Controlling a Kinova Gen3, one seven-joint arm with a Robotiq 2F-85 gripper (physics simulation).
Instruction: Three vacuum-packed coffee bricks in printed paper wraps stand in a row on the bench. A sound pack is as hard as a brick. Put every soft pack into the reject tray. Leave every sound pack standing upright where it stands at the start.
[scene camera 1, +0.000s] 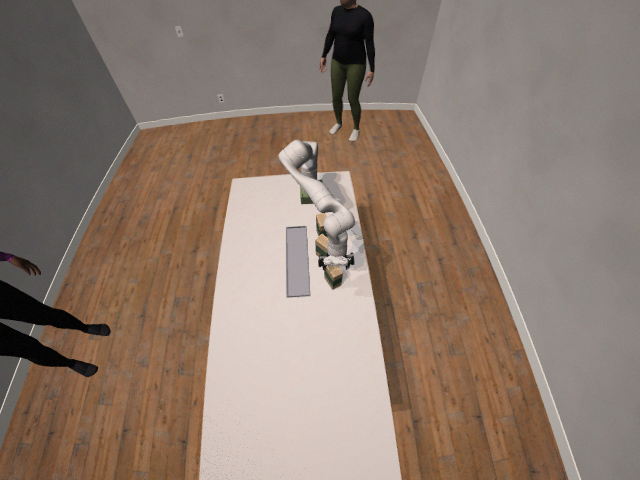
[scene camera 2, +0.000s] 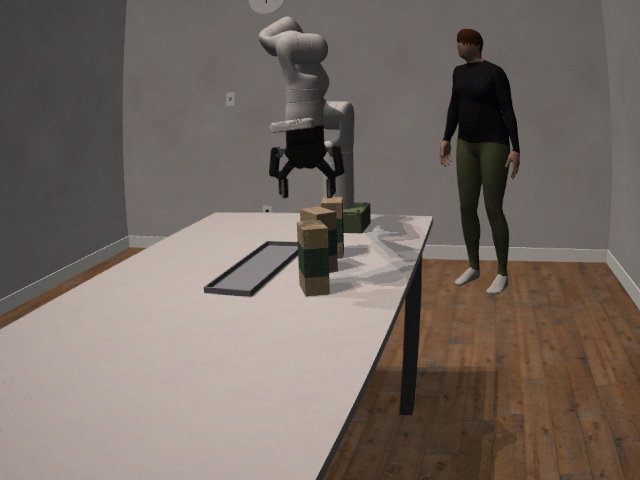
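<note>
Three tan coffee packs with dark green bands stand upright in a row on the white bench. The near pack stands at the front of the row. The middle pack stands behind it, turned at an angle. The far pack is partly hidden by the arm in the first view and by the middle pack in the second. The grey reject tray lies beside the row and is empty. My gripper is open and empty, pointing down above the pack tops.
A green box sits by the arm's base at the bench's far end. The bench edge runs along the right of the packs. A person in a black top stands beyond the bench.
</note>
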